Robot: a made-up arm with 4 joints. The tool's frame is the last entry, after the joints. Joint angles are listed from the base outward. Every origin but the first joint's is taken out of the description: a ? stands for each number. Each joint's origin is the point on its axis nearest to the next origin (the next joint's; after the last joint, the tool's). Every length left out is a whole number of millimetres.
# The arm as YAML. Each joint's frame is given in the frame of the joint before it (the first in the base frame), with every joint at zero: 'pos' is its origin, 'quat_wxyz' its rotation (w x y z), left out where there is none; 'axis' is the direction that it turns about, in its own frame. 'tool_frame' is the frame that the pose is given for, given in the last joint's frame.
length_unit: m
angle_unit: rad
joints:
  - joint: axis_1
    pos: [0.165, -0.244, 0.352]
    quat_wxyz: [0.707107, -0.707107, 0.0, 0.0]
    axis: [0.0, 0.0, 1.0]
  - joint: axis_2
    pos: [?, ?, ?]
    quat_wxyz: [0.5, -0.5, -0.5, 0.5]
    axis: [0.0, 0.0, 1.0]
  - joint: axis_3
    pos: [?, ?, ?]
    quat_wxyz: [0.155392, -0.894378, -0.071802, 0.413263]
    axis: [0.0, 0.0, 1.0]
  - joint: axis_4
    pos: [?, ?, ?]
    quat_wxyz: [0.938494, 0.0, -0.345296, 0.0]
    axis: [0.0, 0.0, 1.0]
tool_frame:
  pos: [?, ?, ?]
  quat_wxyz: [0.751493, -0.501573, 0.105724, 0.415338]
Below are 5 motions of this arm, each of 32 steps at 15 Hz.
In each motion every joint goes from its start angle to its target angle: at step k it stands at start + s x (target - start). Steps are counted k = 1, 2, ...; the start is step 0. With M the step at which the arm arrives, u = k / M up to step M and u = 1 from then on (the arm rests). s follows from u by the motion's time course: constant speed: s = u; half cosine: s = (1 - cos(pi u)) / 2; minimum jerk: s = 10 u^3 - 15 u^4 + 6 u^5.
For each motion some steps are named. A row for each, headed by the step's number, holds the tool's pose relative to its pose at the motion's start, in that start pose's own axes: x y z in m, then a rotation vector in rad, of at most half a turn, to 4 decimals.
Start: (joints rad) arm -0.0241 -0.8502 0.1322 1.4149
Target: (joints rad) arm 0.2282 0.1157 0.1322 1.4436
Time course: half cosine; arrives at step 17
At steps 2, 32:
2: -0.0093 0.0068 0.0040 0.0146 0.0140 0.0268
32: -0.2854 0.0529 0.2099 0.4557 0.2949 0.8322

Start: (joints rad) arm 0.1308 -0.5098 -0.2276 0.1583
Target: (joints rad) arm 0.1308 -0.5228 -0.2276 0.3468
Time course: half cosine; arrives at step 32
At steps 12, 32:
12: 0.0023 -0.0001 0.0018 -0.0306 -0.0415 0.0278
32: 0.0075 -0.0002 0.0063 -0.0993 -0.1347 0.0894

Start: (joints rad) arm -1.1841 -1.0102 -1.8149 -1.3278
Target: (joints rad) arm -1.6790 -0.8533 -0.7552 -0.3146
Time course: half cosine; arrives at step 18
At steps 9, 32:
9: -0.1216 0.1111 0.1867 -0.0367 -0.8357 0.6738
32: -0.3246 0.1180 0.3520 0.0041 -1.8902 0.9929

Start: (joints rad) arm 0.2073 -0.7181 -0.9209 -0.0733
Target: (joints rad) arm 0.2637 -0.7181 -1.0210 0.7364
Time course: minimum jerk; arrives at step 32
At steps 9, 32:
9: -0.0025 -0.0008 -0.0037 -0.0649 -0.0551 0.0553
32: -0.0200 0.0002 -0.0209 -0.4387 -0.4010 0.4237

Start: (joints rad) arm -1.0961 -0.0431 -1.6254 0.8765
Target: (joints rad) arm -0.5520 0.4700 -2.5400 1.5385
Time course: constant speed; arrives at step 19
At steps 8, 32:
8: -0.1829 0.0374 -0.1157 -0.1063 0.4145 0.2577
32: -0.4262 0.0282 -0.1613 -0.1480 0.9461 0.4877

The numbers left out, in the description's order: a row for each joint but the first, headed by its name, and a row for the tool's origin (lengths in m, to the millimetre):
axis_2: -0.243 0.236 0.0
axis_3: 0.231 0.012 0.0
axis_4: 0.202 -0.006 0.0
tool: 0.022 -0.028 0.0

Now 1 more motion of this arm.
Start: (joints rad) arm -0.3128 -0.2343 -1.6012 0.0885
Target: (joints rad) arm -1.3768 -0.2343 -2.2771 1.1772
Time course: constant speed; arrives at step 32
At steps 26, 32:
26: 0.0497 -0.1195 0.3776 0.2170 -0.5465 0.0291
32: 0.0318 -0.1733 0.4549 0.2639 -0.7041 0.0226

